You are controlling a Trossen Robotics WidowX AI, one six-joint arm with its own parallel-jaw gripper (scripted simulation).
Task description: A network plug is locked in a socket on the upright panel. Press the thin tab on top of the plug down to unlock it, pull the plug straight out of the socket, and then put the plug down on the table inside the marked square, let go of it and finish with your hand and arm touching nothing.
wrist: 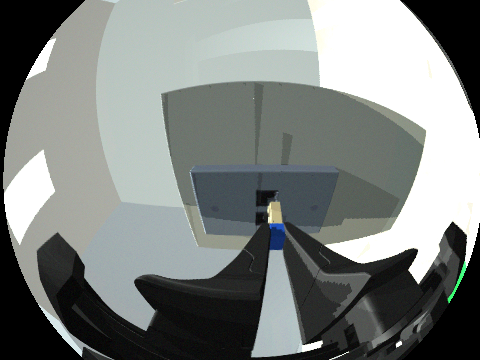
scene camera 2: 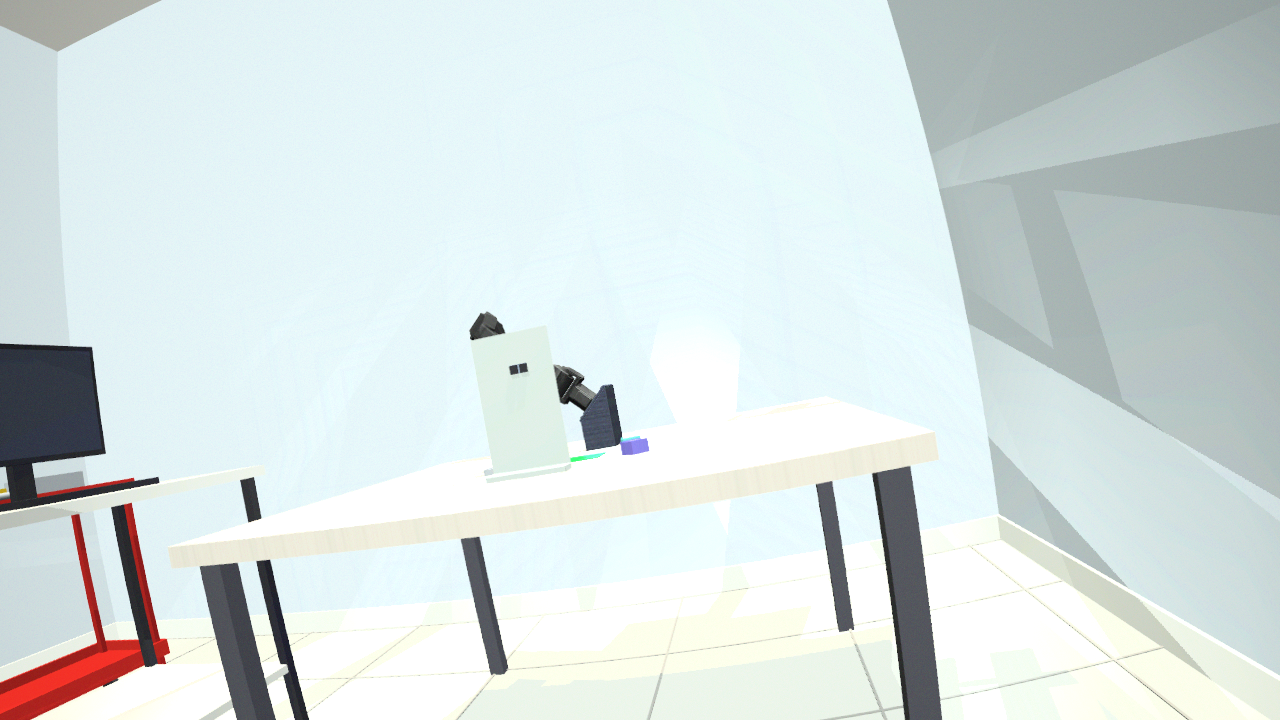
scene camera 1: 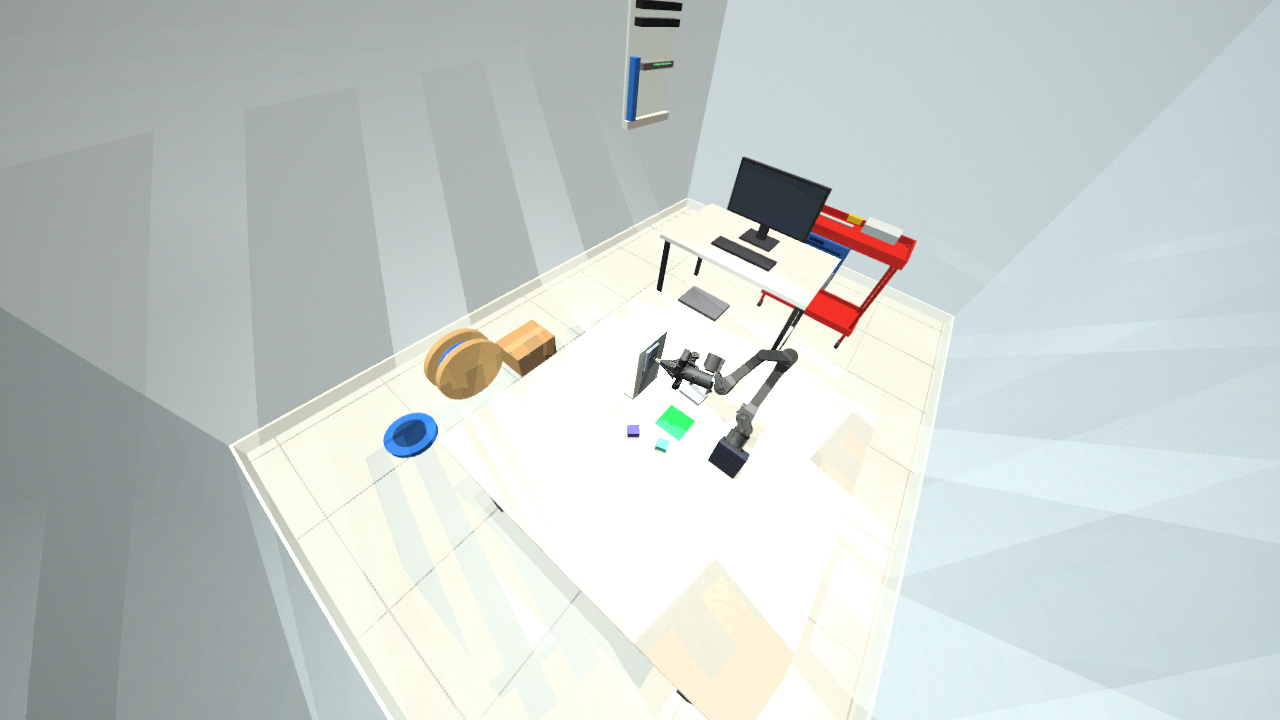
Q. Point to an upright panel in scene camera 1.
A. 647, 369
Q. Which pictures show my gripper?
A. The wrist view and scene camera 1 only.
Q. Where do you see an upright panel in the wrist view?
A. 341, 166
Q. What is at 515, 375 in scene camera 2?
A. An upright panel.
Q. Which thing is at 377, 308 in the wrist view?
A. My gripper.
